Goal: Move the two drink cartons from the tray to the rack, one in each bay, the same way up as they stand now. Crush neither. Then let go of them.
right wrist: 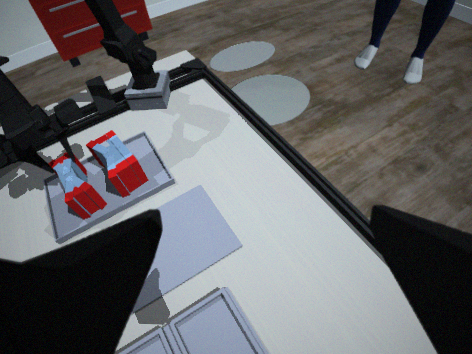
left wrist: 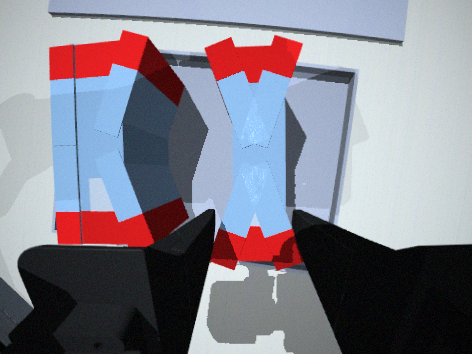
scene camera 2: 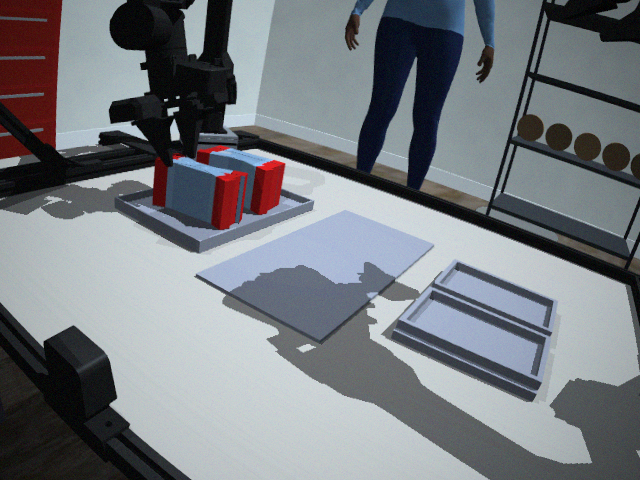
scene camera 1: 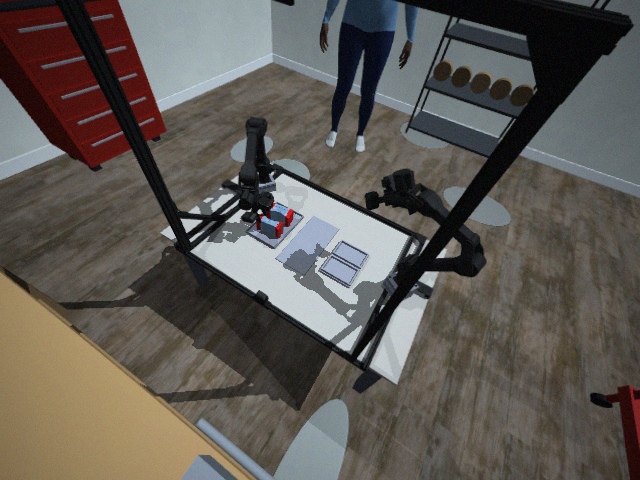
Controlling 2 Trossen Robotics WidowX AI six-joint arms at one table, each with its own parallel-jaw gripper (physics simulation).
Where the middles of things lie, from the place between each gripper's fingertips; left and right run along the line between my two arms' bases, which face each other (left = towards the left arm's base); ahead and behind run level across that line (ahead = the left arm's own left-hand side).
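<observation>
My left hand is 100 mm short of the flat grey mat (scene camera 2: 313, 280), and it is also 220 mm to the left of the mat and 70 mm above it.
As for my right hand, I have it 160 mm past the flat grey mat and 170 mm to the right of it, and it is 360 mm above the mat.
</observation>
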